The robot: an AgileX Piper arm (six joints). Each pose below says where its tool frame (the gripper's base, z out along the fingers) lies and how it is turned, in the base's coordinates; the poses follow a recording.
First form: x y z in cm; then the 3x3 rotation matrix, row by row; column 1 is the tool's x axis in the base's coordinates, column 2 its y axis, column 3 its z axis. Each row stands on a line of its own.
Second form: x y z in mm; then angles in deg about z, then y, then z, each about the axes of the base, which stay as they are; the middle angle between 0 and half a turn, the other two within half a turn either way. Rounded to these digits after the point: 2 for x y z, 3 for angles.
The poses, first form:
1:
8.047 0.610 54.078
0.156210 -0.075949 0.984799
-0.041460 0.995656 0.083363
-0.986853 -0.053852 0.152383
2:
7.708 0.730 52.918
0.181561 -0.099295 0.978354
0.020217 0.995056 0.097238
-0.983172 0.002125 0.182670
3:
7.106 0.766 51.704
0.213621 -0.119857 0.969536
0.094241 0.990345 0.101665
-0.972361 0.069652 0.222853
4:
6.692 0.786 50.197
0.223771 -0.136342 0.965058
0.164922 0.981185 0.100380
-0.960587 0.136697 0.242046
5:
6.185 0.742 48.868
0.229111 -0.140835 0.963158
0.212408 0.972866 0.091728
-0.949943 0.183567 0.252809
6:
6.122 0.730 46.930
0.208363 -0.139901 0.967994
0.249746 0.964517 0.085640
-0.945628 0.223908 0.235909
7:
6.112 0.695 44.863
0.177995 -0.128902 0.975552
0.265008 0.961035 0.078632
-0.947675 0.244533 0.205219
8:
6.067 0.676 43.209
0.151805 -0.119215 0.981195
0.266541 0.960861 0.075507
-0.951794 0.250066 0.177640
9:
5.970 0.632 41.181
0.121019 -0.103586 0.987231
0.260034 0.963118 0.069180
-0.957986 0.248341 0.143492
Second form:
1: 80.47 6.10 540.78 -3.123 81.235 4.839
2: 77.08 7.30 529.18 0.124 79.475 5.676
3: 71.06 7.66 517.04 4.097 77.123 5.986
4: 66.92 7.86 501.97 8.099 75.993 5.938
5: 61.85 7.42 488.68 10.937 75.356 5.440
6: 61.22 7.30 469.30 13.321 76.355 5.056
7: 61.12 6.95 448.63 14.469 78.158 4.608
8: 60.67 6.76 432.09 14.721 79.768 4.400
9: 59.70 6.32 411.81 14.533 81.750 4.008
